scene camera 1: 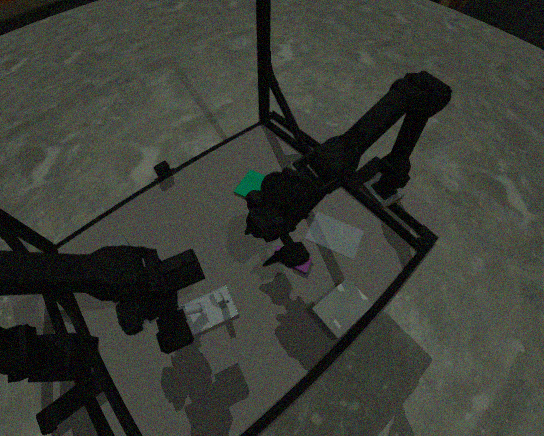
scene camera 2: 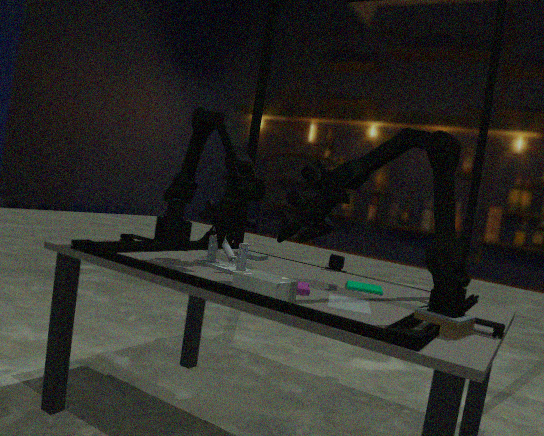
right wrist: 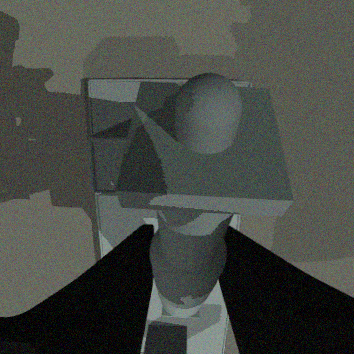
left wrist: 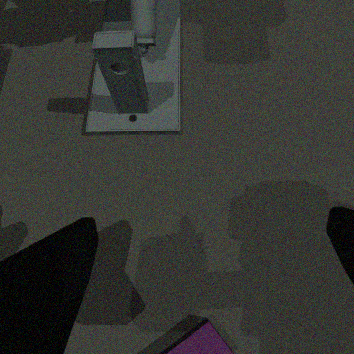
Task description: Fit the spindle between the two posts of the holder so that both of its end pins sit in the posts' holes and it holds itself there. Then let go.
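Where they show: left gripper, fingertip midpoint: (scene camera 1: 254,249) (scene camera 2: 288,241) (left wrist: 213,224); right gripper, fingertip midpoint: (scene camera 1: 177,314) (scene camera 2: 222,247) (right wrist: 183,234); left arm's base, origin of the base link: (scene camera 1: 384,188) (scene camera 2: 445,312); right arm's base, origin of the base link: (scene camera 1: 50,357) (scene camera 2: 174,219).
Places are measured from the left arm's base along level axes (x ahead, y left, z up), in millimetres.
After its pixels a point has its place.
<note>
The pale holder (scene camera 1: 215,321) {x 620, y 87, z -31 mm} (scene camera 2: 225,266) {x 637, y 66, z -31 mm} (left wrist: 162,121) {x 567, y 31, z -31 mm} (right wrist: 112,90) {x 742, y 75, z -31 mm} stands at the lower left in scene camera 1. The spindle (scene camera 2: 228,248) {x 655, y 47, z 19 mm} (left wrist: 144,20) {x 641, y 41, z 10 mm} (right wrist: 190,265) {x 700, y 38, z 53 mm} is tilted between its posts. In the right wrist view a rounded end, apparently a pin, sticks out of the near post (right wrist: 220,170). In the left wrist view the spindle's other pin is low, beside the other post (left wrist: 127,90) {x 577, y 55, z 1 mm}, whose hole looks empty. My right gripper (right wrist: 183,234) {x 688, y 41, z 17 mm} is shut on the spindle; the arm hides it in scene camera 1. My left gripper (scene camera 1: 256,248) {x 462, y 8, z 75 mm} (left wrist: 213,224) {x 462, y 8, z 75 mm} is open and empty, above the table near a magenta block.
The magenta block (scene camera 1: 303,267) {x 360, y 76, z -24 mm} (scene camera 2: 303,288) {x 342, y 69, z -24 mm} (left wrist: 202,342) {x 397, y 9, z -24 mm} lies below my left gripper. A pale box (scene camera 1: 342,306) {x 344, y 214, z 11 mm} (scene camera 2: 265,285) {x 306, y 256, z 0 mm} stands near the table edge, a pale sheet (scene camera 1: 335,234) {x 221, y 38, z -35 mm} (scene camera 2: 350,303) {x 223, y 31, z -34 mm} and a green block (scene camera 1: 249,183) {x 352, y -244, z -30 mm} (scene camera 2: 364,287) {x 322, y -198, z -30 mm} lie farther off.
</note>
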